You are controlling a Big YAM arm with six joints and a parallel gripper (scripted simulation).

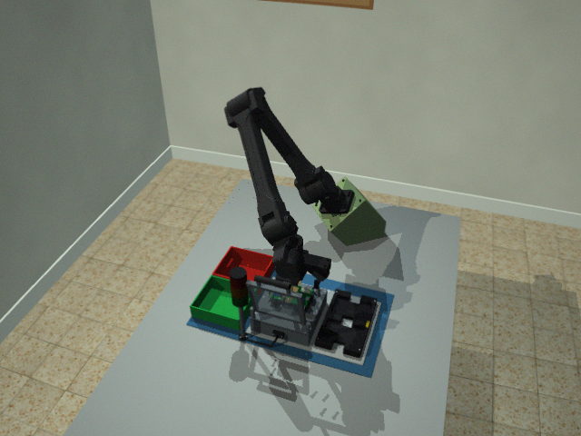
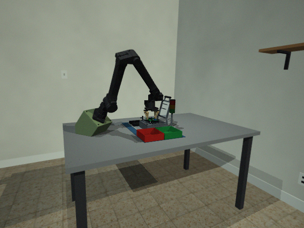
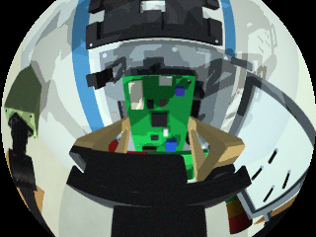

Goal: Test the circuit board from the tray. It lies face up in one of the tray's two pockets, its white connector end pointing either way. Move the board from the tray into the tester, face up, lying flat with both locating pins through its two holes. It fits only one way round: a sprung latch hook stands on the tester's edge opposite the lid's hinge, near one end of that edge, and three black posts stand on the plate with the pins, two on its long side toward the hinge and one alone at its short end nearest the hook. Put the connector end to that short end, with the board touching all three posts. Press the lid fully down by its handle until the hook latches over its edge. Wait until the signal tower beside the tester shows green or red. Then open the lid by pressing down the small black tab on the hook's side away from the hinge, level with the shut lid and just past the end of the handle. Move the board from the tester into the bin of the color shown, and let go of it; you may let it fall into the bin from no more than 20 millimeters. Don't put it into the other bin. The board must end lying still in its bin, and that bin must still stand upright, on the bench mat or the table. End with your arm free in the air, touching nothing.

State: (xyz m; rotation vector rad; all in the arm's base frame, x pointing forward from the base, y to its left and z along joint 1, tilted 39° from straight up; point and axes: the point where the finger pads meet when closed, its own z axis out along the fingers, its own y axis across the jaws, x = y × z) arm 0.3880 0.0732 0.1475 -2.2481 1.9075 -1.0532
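Now: hand right at the green circuit board. From my hand the other things lie so: tester plate (10 mm ahead, 10 mm to the left, 20 mm below); latch hook (60 mm behind, 60 mm to the left); clear lid (130 mm ahead, 90 mm above).
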